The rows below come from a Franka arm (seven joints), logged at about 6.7 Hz.
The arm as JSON. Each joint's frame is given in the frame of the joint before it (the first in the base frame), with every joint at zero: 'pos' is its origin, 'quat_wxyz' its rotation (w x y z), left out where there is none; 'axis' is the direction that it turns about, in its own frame. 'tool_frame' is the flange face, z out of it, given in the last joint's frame.
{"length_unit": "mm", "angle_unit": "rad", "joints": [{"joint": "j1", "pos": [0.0, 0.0, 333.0], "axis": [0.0, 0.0, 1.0]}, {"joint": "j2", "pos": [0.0, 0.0, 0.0], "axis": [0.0, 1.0, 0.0]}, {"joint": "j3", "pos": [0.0, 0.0, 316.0], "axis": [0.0, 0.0, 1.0]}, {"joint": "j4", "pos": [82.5, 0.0, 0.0], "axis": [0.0, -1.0, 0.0]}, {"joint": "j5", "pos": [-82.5, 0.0, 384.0], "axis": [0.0, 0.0, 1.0]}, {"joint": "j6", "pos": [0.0, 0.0, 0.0], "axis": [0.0, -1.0, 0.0]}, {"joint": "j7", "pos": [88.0, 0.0, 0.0], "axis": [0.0, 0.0, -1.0]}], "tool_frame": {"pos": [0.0, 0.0, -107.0], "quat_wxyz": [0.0, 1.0, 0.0, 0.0]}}
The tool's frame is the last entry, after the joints.
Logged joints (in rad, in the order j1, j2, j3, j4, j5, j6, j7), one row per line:
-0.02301 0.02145 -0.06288 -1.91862 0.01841 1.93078 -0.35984
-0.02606 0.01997 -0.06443 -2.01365 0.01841 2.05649 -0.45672
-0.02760 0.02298 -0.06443 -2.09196 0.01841 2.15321 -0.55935
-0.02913 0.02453 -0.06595 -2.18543 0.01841 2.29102 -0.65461
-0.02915 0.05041 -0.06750 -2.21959 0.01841 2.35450 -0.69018
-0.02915 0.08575 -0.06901 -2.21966 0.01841 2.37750 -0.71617
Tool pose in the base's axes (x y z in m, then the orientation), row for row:
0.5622 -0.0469 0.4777 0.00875 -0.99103 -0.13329 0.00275
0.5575 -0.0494 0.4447 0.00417 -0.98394 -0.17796 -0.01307
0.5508 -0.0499 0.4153 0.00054 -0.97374 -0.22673 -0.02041
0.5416 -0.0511 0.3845 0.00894 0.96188 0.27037 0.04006
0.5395 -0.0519 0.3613 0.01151 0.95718 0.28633 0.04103
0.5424 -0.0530 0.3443 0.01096 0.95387 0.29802 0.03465
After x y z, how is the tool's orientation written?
As a quaternion, w x y z.
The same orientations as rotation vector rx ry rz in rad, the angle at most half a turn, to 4 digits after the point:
-3.0962 -0.4164 0.0086
-3.0830 -0.5576 -0.0410
-3.0581 -0.7121 -0.0641
3.0048 0.8446 0.1251
2.9852 0.8930 0.1280
2.9759 0.9298 0.1081

